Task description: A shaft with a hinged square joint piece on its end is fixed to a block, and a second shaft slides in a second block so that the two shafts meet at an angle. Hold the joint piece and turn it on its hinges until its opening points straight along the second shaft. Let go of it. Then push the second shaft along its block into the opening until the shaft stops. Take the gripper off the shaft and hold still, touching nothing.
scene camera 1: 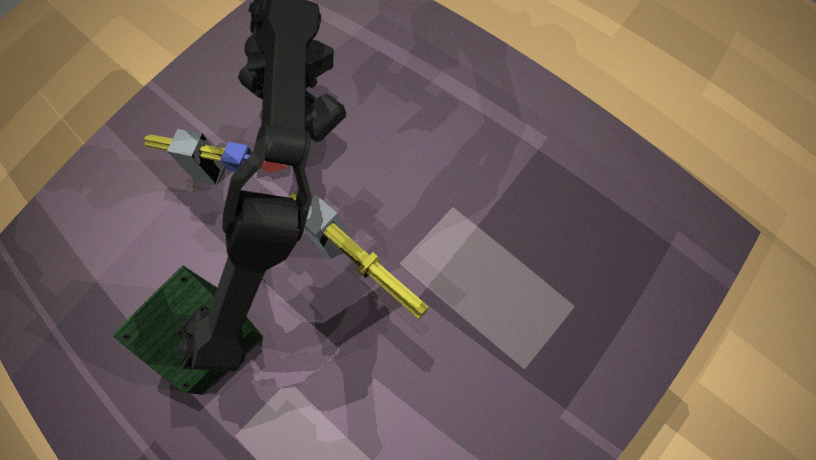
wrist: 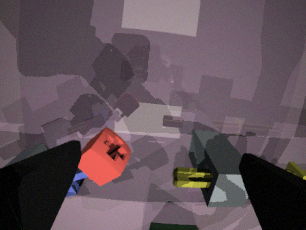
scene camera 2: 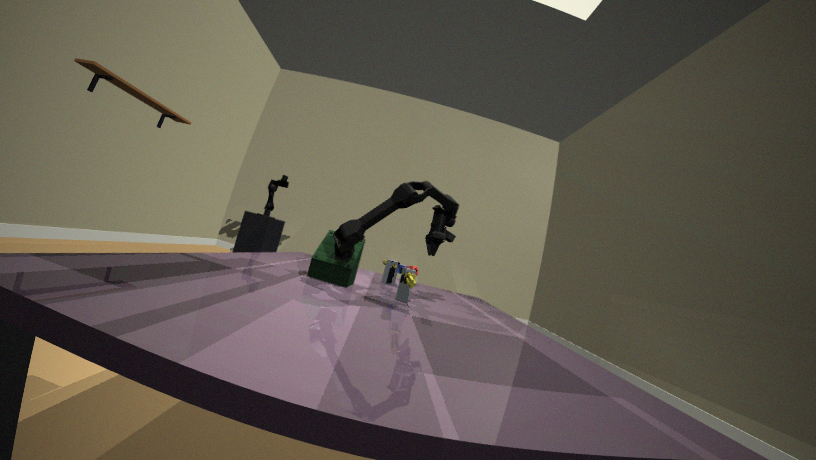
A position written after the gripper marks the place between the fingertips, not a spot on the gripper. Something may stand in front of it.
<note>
The gripper [scene camera 1: 303, 122] is open and holds nothing. Further things: a yellow shaft [scene camera 1: 368, 265] and a red joint piece [wrist: 103, 158].
The gripper shows as well in the wrist view [wrist: 164, 156].
</note>
